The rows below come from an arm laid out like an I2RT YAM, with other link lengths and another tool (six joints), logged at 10 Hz.
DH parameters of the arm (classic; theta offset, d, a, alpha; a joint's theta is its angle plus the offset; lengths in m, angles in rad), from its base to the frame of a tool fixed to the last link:
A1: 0 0.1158 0.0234 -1.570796
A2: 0 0 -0.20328 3.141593
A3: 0.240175 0 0.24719 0
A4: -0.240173 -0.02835 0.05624 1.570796
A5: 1.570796 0.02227 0 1.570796
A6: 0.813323 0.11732 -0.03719 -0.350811
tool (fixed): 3.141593 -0.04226 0 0
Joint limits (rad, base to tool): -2.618..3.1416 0..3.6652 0..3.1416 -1.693..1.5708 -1.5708..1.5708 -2.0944..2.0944
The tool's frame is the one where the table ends.
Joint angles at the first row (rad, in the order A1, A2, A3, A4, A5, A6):
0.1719, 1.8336, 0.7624, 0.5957, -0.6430, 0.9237
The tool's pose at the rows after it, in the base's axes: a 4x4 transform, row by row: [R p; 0 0 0 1], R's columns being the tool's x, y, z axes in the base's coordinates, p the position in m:
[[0.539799 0.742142 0.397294 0.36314], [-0.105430 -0.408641 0.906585 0.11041], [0.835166 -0.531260 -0.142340 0.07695], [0 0 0 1]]
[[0.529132 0.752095 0.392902 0.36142], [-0.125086 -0.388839 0.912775 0.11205], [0.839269 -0.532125 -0.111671 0.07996], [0 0 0 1]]
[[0.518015 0.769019 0.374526 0.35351], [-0.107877 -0.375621 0.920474 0.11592], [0.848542 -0.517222 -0.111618 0.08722], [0 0 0 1]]
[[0.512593 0.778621 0.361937 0.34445], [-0.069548 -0.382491 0.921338 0.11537], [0.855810 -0.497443 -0.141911 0.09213], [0 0 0 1]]
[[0.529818 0.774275 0.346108 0.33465], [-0.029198 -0.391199 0.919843 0.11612], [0.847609 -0.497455 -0.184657 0.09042], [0 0 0 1]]
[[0.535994 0.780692 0.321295 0.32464], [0.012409 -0.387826 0.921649 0.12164], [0.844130 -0.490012 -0.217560 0.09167], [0 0 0 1]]
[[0.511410 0.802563 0.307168 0.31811], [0.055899 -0.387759 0.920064 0.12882], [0.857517 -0.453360 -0.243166 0.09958], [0 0 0 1]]
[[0.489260 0.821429 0.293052 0.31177], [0.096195 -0.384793 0.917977 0.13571], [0.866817 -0.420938 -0.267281 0.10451], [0 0 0 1]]
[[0.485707 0.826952 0.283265 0.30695], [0.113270 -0.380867 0.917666 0.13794], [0.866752 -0.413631 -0.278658 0.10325], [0 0 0 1]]
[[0.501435 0.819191 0.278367 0.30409], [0.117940 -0.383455 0.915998 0.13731], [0.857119 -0.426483 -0.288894 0.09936], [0 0 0 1]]
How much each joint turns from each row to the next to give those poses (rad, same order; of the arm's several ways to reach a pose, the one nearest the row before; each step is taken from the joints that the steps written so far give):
-0.0310, 0.0705, 0.0377, 0.0953, -0.0202, 0.0645
0.0046, -0.0065, -0.0137, 0.0428, -0.0118, 0.0290
0.0111, -0.0511, -0.0324, -0.0138, -0.0069, -0.0160
-0.0015, -0.0610, -0.0355, -0.0561, -0.0011, -0.0519
0.0041, -0.0443, -0.0320, -0.0667, 0.0061, -0.0465
0.0195, -0.0465, -0.0267, -0.0569, 0.0091, -0.0393
0.0256, -0.0500, -0.0107, -0.0461, 0.0229, -0.0447
0.0252, -0.0362, -0.0100, -0.0340, 0.0214, -0.0396
0.0095, -0.0130, -0.0156, -0.0068, 0.0050, -0.0157
0.0004, -0.0023, -0.0110, -0.0107, 0.0011, -0.0007

